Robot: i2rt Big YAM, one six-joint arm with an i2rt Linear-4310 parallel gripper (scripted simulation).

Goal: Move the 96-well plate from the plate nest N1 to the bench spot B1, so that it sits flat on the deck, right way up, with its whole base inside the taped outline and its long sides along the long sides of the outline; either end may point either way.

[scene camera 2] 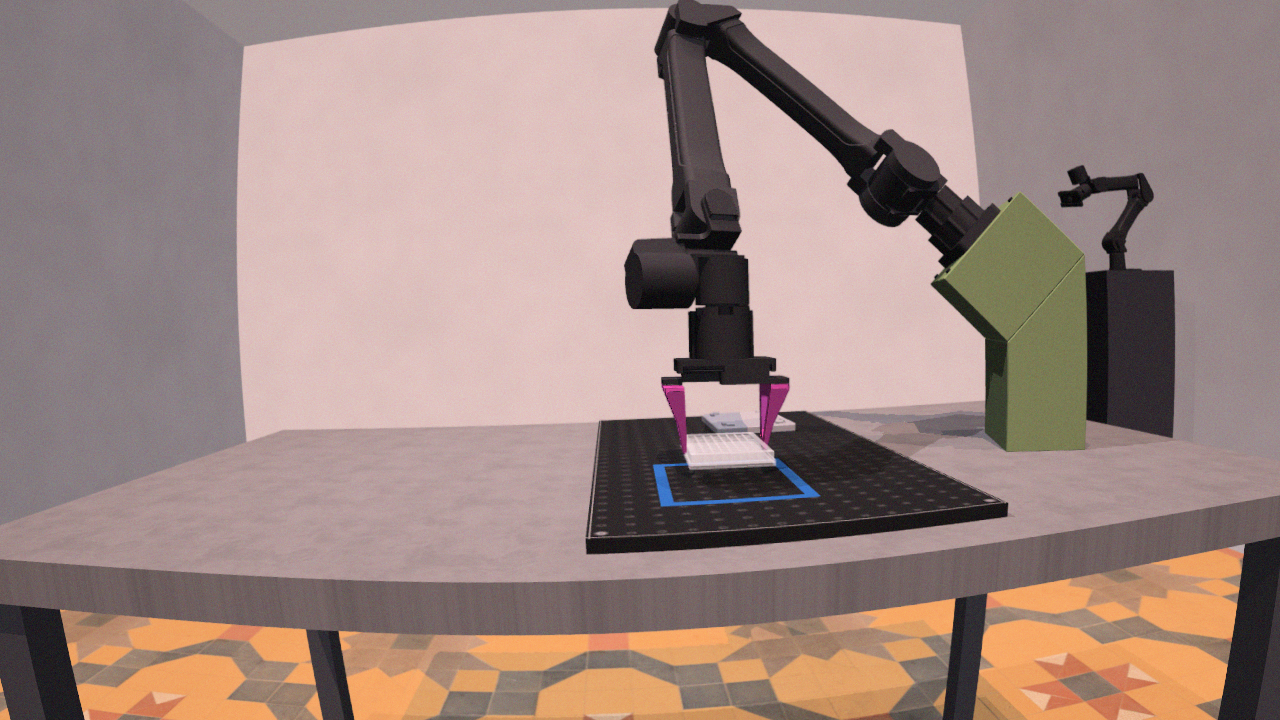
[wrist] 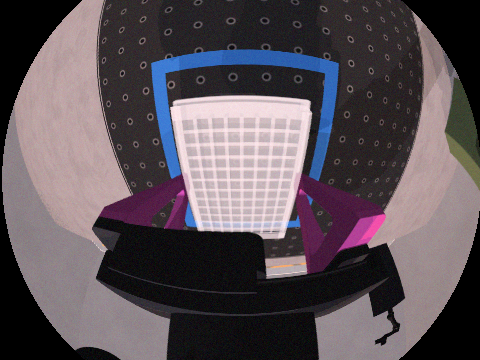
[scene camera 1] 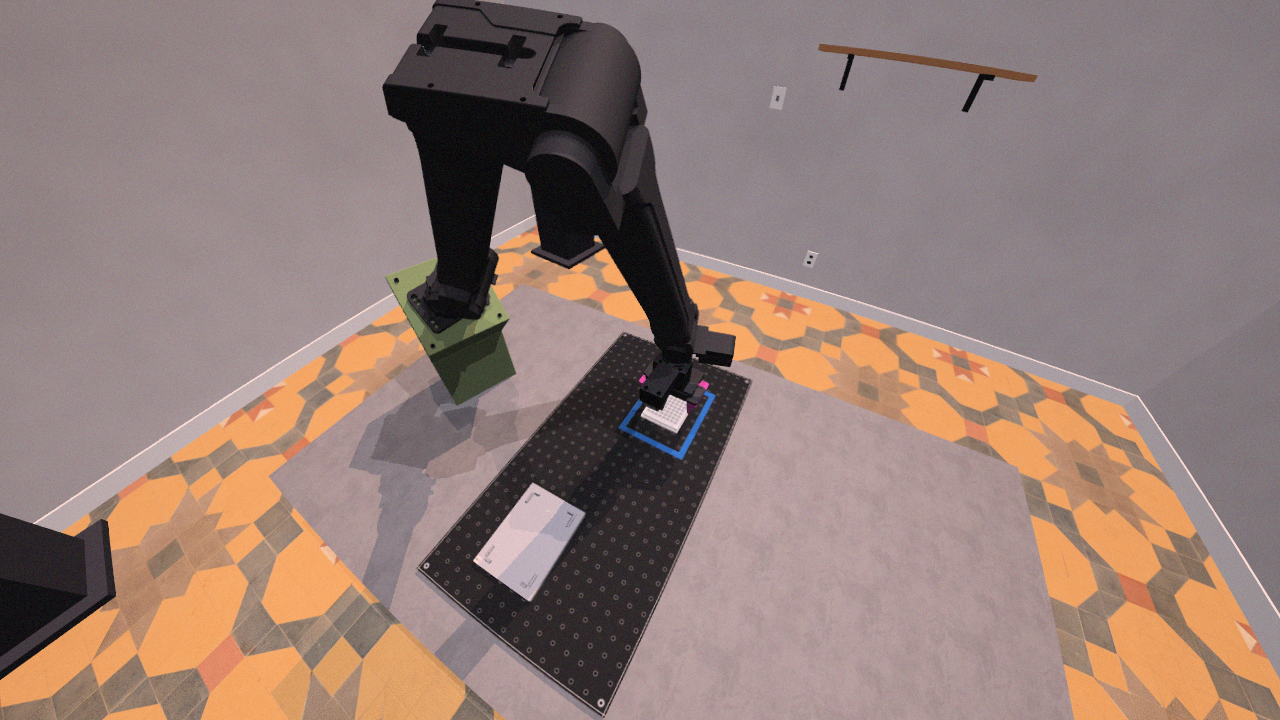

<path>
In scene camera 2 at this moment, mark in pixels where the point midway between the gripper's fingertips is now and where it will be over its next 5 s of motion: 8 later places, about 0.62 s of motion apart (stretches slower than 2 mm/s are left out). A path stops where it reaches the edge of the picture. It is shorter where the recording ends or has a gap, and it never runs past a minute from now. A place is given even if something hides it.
The gripper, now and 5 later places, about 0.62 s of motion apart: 724, 452; 728, 464; 727, 466; 728, 467; 727, 469; 727, 472
</path>
